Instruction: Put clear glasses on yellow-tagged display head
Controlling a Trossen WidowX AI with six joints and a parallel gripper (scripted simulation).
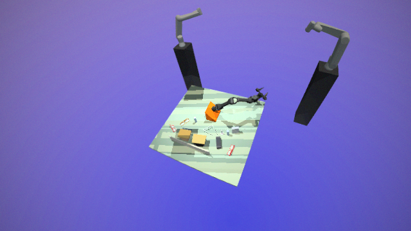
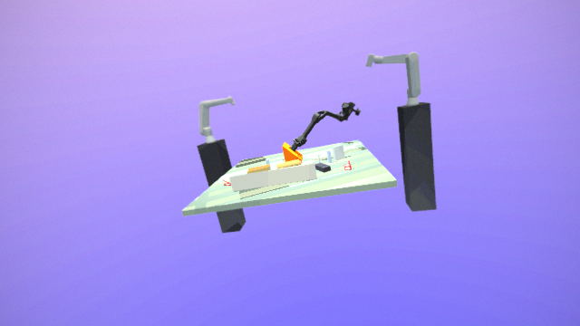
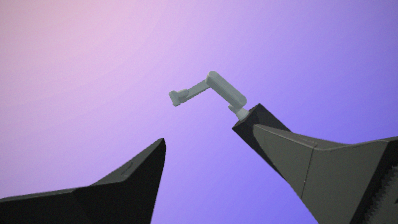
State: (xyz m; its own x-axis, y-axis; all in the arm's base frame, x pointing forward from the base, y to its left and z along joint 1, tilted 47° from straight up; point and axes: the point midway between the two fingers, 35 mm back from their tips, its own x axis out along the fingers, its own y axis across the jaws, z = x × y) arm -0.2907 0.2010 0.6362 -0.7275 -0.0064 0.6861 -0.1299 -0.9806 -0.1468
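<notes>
Now: gripper tip 760 mm short of the dark case, 350 mm to the left of it and 360 mm above it. Round my gripper tip: grey box: 520 mm ahead, 220 mm to the right, 320 mm below; then low white wall: 970 mm ahead, 680 mm to the right, 330 mm below.
</notes>
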